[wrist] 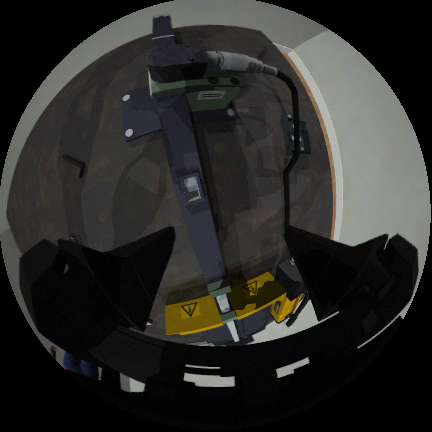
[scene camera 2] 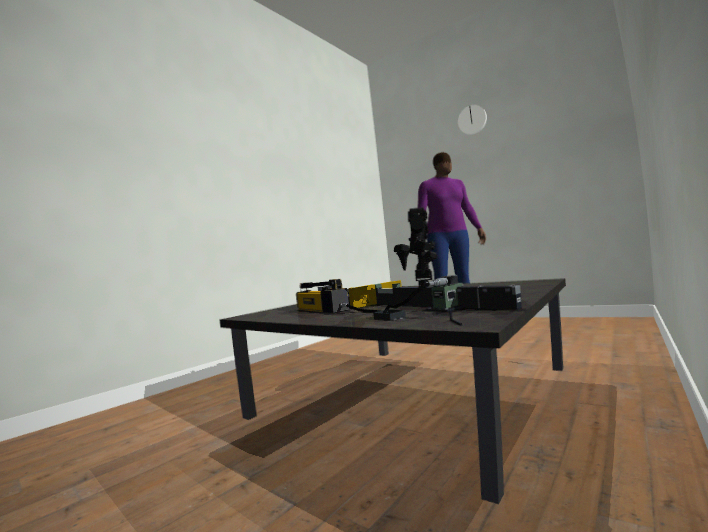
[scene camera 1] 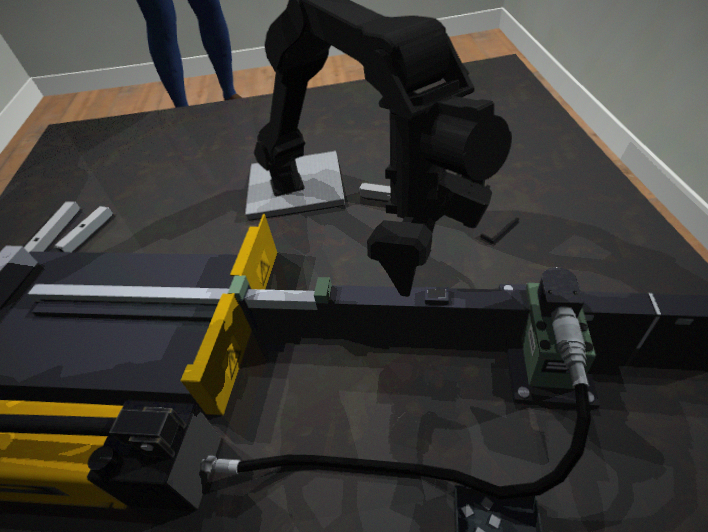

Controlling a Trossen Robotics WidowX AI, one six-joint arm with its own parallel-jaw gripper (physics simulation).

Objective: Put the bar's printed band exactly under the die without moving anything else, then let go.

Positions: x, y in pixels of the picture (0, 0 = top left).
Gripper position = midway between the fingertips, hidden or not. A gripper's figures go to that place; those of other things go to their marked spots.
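My gripper (scene camera 1: 413, 275) sits 580 mm from the lens. As for the silver bar (scene camera 1: 40, 291), that is 880 mm from the lens.
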